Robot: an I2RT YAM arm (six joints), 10 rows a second.
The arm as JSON. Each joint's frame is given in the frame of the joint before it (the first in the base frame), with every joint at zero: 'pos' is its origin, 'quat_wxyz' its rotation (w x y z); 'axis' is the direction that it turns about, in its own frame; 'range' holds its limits. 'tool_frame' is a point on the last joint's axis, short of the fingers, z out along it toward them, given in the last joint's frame.
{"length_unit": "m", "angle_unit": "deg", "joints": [
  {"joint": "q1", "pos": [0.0, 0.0, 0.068], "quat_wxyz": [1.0, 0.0, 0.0, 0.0], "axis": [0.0, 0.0, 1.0], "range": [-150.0, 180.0]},
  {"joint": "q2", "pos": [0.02, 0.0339, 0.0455], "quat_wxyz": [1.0, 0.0, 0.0, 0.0], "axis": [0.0, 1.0, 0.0], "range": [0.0, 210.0]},
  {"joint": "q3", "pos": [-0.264, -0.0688, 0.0], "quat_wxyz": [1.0, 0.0, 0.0, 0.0], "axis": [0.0, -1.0, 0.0], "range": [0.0, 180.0]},
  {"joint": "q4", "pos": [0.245, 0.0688, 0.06], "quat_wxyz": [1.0, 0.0, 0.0, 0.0], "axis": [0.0, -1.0, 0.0], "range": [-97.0, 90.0]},
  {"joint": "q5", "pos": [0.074, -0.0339, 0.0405], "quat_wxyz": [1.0, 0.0, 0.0, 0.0], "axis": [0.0, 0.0, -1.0], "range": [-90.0, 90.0]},
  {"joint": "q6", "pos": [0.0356, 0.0, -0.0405], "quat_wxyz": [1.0, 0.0, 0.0, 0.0], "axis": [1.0, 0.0, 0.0], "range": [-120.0, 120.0]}
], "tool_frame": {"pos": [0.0, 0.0, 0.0], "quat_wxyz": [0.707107, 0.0, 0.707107, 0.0]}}
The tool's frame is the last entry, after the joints.
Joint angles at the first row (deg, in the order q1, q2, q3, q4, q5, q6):
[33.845 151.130 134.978 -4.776 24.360 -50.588]
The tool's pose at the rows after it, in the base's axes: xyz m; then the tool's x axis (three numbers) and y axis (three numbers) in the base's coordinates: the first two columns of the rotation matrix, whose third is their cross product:
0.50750 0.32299 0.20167 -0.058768 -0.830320 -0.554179 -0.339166 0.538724 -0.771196
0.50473 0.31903 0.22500 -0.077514 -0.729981 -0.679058 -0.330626 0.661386 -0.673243
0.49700 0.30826 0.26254 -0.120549 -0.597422 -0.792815 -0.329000 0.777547 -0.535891
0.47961 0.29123 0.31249 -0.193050 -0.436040 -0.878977 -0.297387 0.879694 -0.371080
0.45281 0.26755 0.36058 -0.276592 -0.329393 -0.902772 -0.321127 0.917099 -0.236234
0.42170 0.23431 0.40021 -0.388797 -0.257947 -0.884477 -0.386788 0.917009 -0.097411
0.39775 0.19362 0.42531 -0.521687 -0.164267 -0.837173 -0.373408 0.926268 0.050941
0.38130 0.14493 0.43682 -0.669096 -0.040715 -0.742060 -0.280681 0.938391 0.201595
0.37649 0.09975 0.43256 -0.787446 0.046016 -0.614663 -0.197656 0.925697 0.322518
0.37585 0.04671 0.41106 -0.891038 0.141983 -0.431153 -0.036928 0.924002 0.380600
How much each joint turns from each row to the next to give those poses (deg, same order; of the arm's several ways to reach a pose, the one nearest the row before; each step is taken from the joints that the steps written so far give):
[0.001 -0.916 0.005 -0.025 -0.503 4.678]
[-0.263 -2.473 -0.006 -0.849 -1.727 8.305]
[-0.568 -4.502 0.023 -4.132 -1.901 9.967]
[-0.503 -6.449 0.039 -7.057 -0.197 11.322]
[-0.831 -7.365 0.004 -10.799 -3.498 8.218]
[-1.989 -7.343 0.001 -12.808 -7.912 6.273]
[-3.584 -5.661 -0.002 -11.190 -6.731 6.535]
[-5.705 -3.979 -0.001 -10.863 -6.580 6.579]
[-6.753 -1.114 0.000 -8.873 -8.436 2.405]
[-8.240 0.284 -2.118 -9.334 -4.983 0.022]

